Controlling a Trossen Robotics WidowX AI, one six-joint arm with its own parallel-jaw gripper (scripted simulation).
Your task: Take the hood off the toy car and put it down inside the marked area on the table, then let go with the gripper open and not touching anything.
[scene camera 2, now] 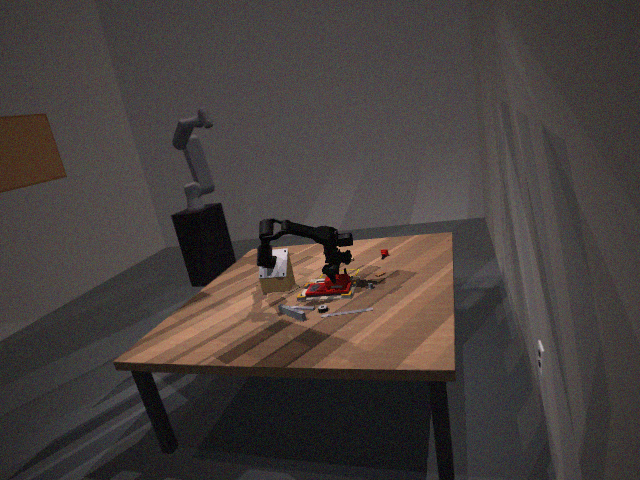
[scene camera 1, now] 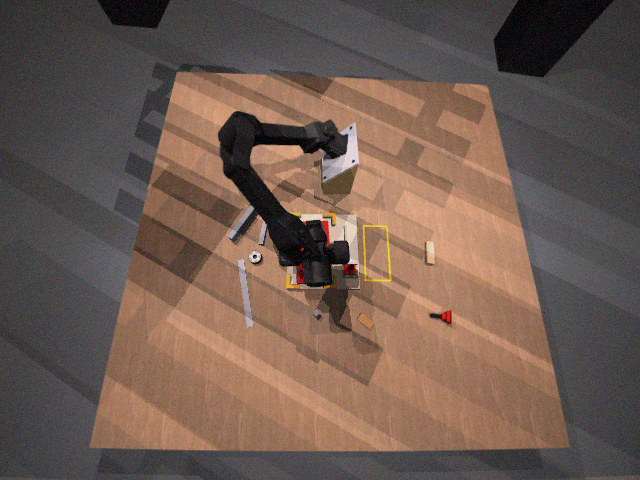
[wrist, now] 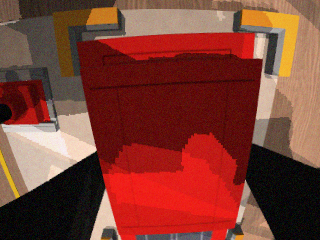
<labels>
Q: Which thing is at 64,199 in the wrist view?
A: The gripper.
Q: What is the gripper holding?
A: A red hood.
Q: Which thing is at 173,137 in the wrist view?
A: A red hood.
</labels>
